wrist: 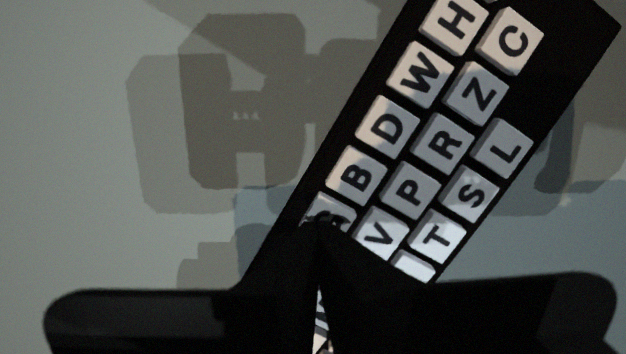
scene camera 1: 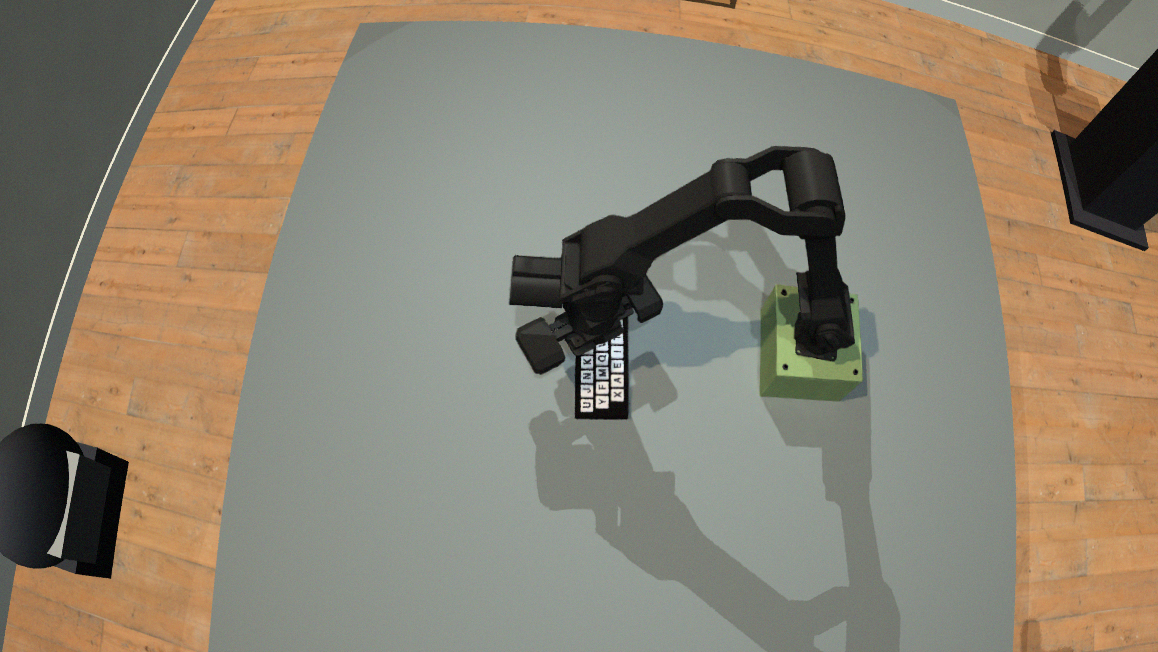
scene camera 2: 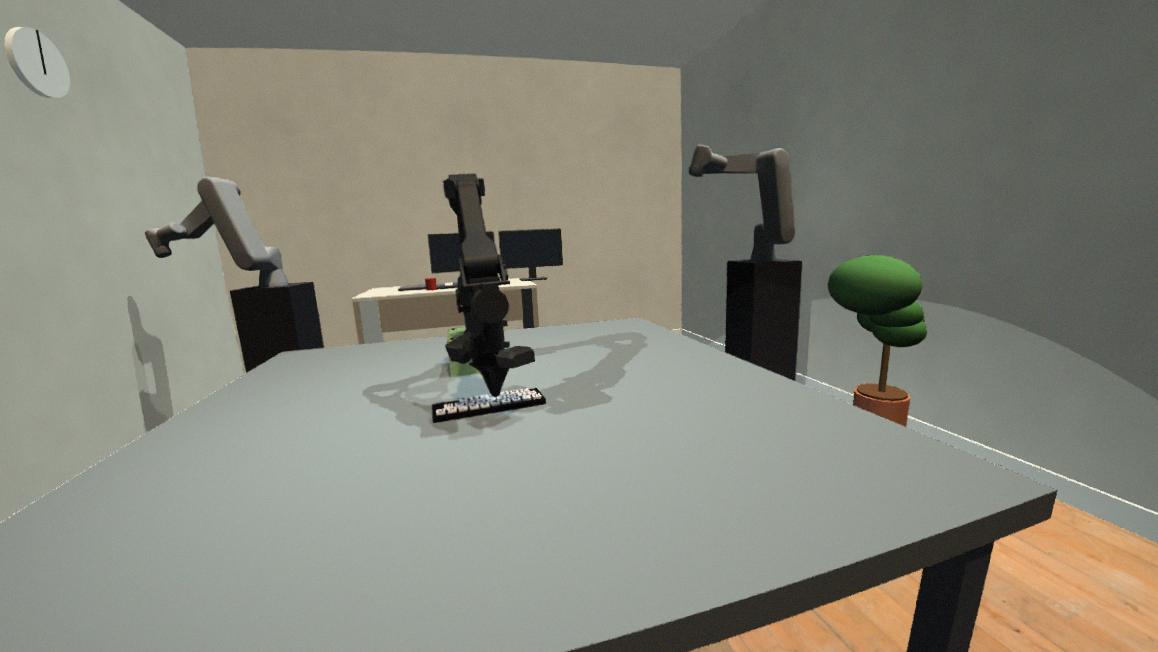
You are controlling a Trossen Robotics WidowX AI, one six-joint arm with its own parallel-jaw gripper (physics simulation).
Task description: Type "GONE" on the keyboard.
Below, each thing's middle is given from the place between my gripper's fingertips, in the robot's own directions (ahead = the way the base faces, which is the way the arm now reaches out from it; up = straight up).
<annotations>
Right now the black keyboard (scene camera 1: 616,410) is 2 cm behind my hand, 2 cm to the right of it and 2 cm below it.
</annotations>
